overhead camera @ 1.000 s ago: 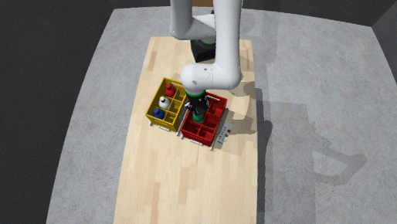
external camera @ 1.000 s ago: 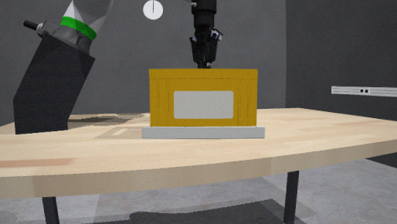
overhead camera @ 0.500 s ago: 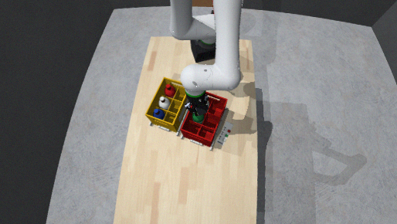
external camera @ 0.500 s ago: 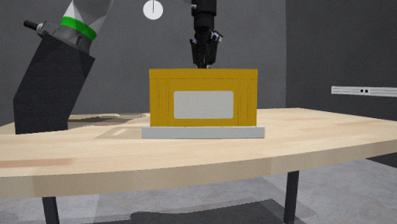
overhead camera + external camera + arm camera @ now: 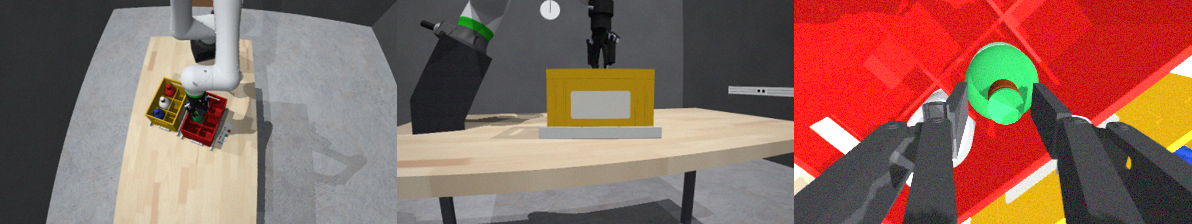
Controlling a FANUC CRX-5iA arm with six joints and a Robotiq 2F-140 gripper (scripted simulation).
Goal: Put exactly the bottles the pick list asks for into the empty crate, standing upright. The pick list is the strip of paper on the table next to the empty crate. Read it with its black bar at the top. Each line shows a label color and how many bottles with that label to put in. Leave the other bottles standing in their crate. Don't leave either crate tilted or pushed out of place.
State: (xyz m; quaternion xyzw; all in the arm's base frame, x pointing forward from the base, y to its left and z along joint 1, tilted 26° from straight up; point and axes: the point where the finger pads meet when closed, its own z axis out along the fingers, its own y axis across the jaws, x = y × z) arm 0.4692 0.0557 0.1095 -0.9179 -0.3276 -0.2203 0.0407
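The red bottle is 110 mm behind my hand, 230 mm to the right of it and 80 mm below it. The rest, counted from my hand: red crate (10 mm ahead, 40 mm to the left, 90 mm below); then green bottle (80 mm below); then yellow crate (20 mm behind, 190 mm to the right, 90 mm below).
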